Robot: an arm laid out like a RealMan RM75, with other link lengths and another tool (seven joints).
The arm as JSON. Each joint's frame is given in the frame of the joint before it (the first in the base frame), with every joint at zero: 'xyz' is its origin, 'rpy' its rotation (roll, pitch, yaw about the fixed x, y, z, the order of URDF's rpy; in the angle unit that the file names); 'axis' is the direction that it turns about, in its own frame. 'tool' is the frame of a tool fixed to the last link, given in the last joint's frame.
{
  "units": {
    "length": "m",
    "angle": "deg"
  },
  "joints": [
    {
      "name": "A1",
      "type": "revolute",
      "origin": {
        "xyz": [
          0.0,
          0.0,
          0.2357
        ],
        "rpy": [
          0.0,
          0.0,
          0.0
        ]
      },
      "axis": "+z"
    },
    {
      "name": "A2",
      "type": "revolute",
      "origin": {
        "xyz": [
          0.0,
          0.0,
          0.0
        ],
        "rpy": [
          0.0,
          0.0,
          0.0
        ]
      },
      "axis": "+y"
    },
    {
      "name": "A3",
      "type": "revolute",
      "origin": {
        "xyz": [
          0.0,
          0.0,
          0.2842
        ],
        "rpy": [
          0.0,
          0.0,
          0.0
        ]
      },
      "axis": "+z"
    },
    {
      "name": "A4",
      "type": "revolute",
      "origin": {
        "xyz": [
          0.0,
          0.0,
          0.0
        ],
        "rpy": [
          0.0,
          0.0,
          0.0
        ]
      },
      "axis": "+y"
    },
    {
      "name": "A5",
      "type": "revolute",
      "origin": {
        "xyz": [
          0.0,
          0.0,
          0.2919
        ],
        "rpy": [
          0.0,
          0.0,
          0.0
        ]
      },
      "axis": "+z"
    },
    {
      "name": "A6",
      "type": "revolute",
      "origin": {
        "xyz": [
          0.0,
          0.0,
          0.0
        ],
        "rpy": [
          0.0,
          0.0,
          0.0
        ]
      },
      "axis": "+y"
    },
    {
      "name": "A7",
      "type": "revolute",
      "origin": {
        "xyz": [
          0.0,
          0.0,
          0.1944
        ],
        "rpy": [
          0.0,
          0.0,
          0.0
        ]
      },
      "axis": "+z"
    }
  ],
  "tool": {
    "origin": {
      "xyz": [
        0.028,
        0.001,
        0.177
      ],
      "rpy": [
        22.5,
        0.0,
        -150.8
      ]
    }
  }
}
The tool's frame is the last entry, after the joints.
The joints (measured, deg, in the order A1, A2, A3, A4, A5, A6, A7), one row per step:
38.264 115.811 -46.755 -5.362 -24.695 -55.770 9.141
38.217 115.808 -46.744 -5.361 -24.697 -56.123 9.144
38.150 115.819 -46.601 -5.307 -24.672 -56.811 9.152
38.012 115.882 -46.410 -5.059 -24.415 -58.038 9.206
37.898 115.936 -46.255 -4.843 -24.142 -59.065 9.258
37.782 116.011 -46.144 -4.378 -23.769 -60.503 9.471
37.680 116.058 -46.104 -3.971 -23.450 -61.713 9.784
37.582 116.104 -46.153 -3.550 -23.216 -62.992 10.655
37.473 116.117 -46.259 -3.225 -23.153 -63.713 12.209
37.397 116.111 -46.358 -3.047 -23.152 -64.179 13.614
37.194 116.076 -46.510 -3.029 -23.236 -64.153 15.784
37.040 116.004 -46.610 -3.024 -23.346 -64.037 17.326
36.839 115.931 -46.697 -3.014 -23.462 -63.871 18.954
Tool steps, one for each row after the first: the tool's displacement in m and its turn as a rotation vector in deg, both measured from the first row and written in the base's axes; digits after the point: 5 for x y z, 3 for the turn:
-0.00137 -0.00034 0.00121 0.182 0.000 0.255
-0.00363 -0.00112 0.00368 0.597 0.117 0.679
-0.00636 -0.00334 0.00702 1.313 0.542 1.264
-0.00845 -0.00530 0.01003 1.947 0.934 1.727
-0.01136 -0.00837 0.01248 2.644 1.608 2.366
-0.01378 -0.01107 0.01441 3.190 2.268 2.919
-0.01724 -0.01386 0.01550 3.589 3.384 3.645
-0.01882 -0.01605 0.01456 3.558 5.008 4.097
-0.02028 -0.01738 0.01392 3.472 6.393 4.472
-0.01899 -0.01865 0.01225 3.098 8.397 4.518
-0.01745 -0.01944 0.01121 2.790 9.760 4.473
-0.01505 -0.02054 0.01000 2.464 11.214 4.331

